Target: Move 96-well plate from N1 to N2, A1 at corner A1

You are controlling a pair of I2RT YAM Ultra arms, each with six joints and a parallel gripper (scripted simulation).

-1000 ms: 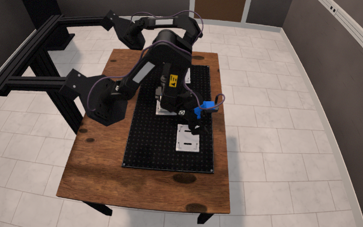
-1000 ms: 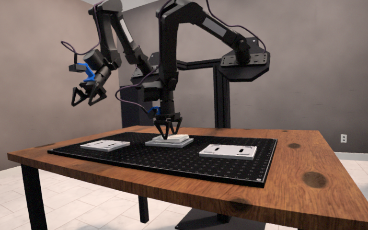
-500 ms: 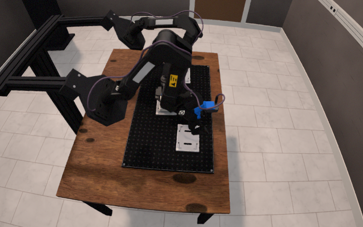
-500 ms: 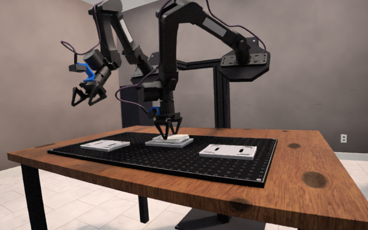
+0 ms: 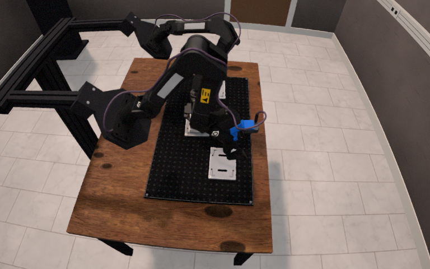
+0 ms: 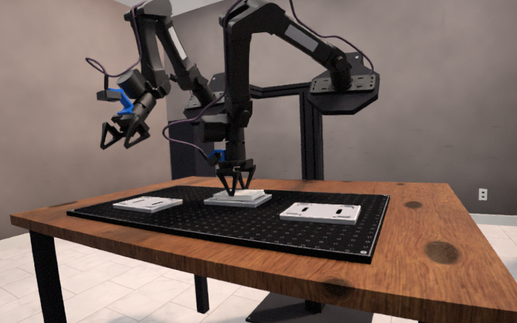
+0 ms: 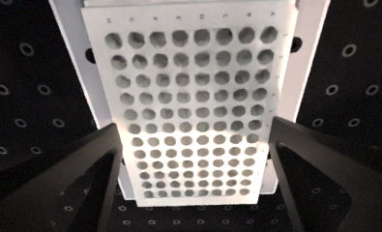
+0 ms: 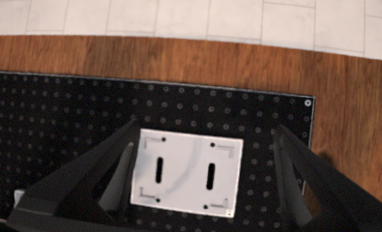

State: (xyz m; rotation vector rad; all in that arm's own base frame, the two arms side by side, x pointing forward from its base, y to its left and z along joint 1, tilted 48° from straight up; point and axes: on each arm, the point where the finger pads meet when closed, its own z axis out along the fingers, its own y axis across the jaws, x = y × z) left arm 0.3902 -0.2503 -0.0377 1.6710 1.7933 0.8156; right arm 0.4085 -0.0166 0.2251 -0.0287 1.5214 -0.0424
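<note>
Right now the white 96-well plate is 1 cm below my left hand. From my left hand the other things lie so: plate nest: 23 cm to the right, 13 cm ahead, 3 cm below.
Now: right hand 26 cm to the right of the white 96-well plate, 21 cm past it and 16 cm above it. Also, from my right hand: plate nest: 18 cm below, 8 cm behind, 3 cm to the left.
</note>
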